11 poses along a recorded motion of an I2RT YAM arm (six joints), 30 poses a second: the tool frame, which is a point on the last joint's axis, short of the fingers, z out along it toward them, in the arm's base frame.
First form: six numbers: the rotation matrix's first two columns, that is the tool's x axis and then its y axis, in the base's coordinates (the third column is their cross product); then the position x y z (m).
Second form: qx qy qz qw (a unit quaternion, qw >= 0); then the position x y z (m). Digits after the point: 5 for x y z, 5 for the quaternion.
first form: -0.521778, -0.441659, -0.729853, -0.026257, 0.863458, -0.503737, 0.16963, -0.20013, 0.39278
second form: -0.13865, 0.84371, -0.22147, 0.46892, 0.16963, -0.20013, 0.39278
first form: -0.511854, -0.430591, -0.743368, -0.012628, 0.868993, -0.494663, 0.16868, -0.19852, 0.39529
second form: -0.13171, 0.84129, -0.21945, 0.47616, 0.16868, -0.19852, 0.39529
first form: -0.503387, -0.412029, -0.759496, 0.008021, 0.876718, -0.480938, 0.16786, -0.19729, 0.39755
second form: -0.12033, 0.83936, -0.21717, 0.48356, 0.16786, -0.19729, 0.39755
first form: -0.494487, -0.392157, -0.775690, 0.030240, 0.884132, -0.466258, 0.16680, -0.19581, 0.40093
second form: -0.10807, 0.83725, -0.21507, 0.49100, 0.16680, -0.19581, 0.40093
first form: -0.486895, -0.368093, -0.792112, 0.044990, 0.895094, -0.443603, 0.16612, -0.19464, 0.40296
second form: -0.09652, 0.83685, -0.20769, 0.49723, 0.16612, -0.19464, 0.40296
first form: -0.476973, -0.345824, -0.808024, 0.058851, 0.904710, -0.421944, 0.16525, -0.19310, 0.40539
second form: -0.08586, 0.83559, -0.20068, 0.50412, 0.16525, -0.19310, 0.40539
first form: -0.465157, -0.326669, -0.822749, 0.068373, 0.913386, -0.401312, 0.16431, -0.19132, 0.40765
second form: -0.07744, 0.83383, -0.19316, 0.51130, 0.16431, -0.19132, 0.40765
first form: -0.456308, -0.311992, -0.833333, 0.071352, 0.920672, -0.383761, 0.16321, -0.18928, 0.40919
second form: -0.07223, 0.83289, -0.18560, 0.51636, 0.16321, -0.18928, 0.40919
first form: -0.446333, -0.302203, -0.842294, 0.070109, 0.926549, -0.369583, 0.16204, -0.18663, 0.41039
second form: -0.06979, 0.83145, -0.17848, 0.52150, 0.16204, -0.18663, 0.41039
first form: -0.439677, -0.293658, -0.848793, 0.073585, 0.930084, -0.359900, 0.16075, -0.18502, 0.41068
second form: -0.06627, 0.83022, -0.17483, 0.52514, 0.16075, -0.18502, 0.41068
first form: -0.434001, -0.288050, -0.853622, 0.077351, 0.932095, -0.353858, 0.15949, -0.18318, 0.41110
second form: -0.06355, 0.82891, -0.17296, 0.52817, 0.15949, -0.18318, 0.41110
